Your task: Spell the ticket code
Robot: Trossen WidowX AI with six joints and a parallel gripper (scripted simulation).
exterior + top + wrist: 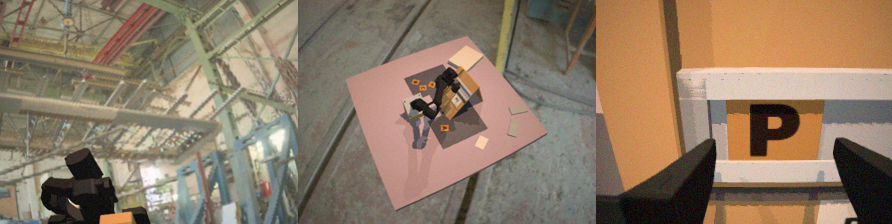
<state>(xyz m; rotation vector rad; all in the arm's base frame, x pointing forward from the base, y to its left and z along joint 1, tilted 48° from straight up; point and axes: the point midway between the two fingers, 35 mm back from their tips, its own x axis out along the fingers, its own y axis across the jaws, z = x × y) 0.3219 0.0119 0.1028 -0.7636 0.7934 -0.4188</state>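
Right now my gripper tip is 10 mm short of the orange tile and 20 mm above it. Also, from my gripper tip: white ticket: 50 mm behind, 80 mm to the right, 80 mm below; cream slab: 350 mm ahead, 320 mm to the left, 180 mm below.
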